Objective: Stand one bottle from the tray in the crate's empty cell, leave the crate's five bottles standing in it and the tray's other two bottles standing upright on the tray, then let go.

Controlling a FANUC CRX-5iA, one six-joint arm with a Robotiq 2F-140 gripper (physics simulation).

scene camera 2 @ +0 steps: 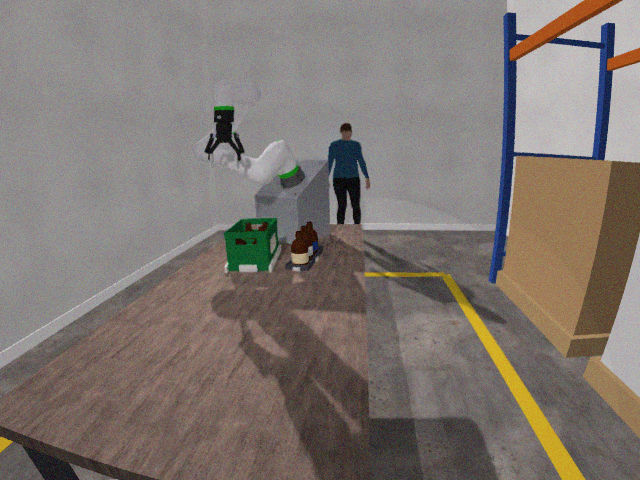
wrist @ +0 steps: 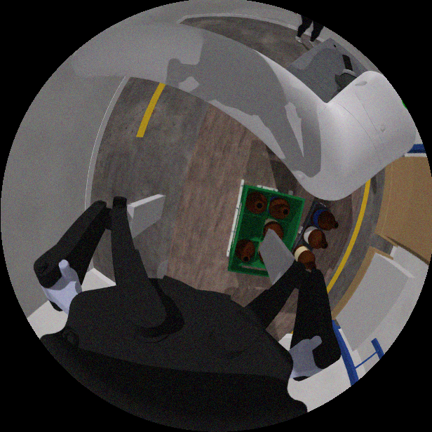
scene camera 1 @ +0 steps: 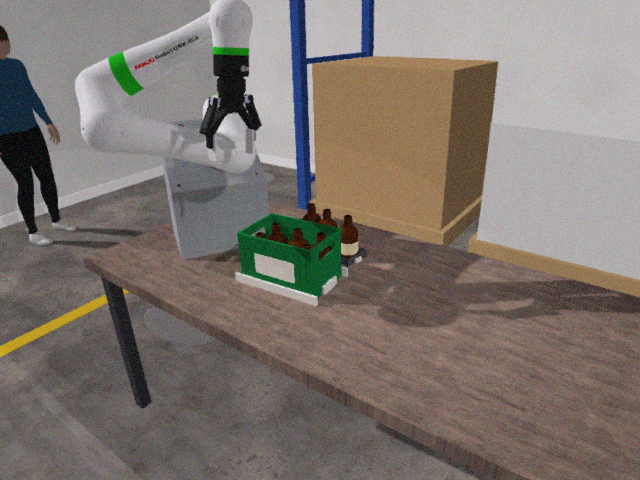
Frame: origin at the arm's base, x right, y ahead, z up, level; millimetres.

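Seen in the pictures: gripper, fingertip midpoint: (scene camera 2: 224, 168) (scene camera 1: 232, 156); arm's base at its link origin: (scene camera 2: 293, 180).
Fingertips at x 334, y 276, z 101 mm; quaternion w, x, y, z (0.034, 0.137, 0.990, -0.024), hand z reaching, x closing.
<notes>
Offsets run from my fingertips to a thing's middle. "*": to the spot under its first point. Level surfaces: height alone.
The green crate {dx -126, dy +100, dz -351 mm} (scene camera 1: 310, 271) (scene camera 2: 241, 258) (wrist: 238, 225) stands upright, holding five brown bottles. In the wrist view its empty cell (wrist: 251, 226) is the middle one of the left row; a finger pad partly covers a bottle near the lower right. Beside the crate, three brown bottles stand upright on the dark tray {* dx -300, dy +259, dz -424 mm} (scene camera 1: 354, 259) (scene camera 2: 305, 267): one with a cream label {dx -335, dy +222, dz -356 mm} (scene camera 1: 349, 242) (scene camera 2: 299, 255) (wrist: 305, 256), one with a white label (wrist: 315, 238) and one with a blue label (wrist: 324, 219). My gripper (scene camera 1: 232, 135) (scene camera 2: 225, 156) (wrist: 213, 223) is open and empty, pointing down high above the crate's level.
White rails {dx -28, dy +87, dz -424 mm} (scene camera 1: 276, 288) edge the crate's foot on the wooden table {dz -439 mm} (scene camera 1: 465, 356) (scene camera 2: 180, 372). The grey robot pedestal (scene camera 1: 219, 217) (scene camera 2: 276, 214) stands behind. A large cardboard box (scene camera 1: 382, 139) (scene camera 2: 558, 232), a blue rack (scene camera 1: 299, 103) (scene camera 2: 504, 155) and a person (scene camera 1: 18, 103) (scene camera 2: 347, 160) are farther off.
</notes>
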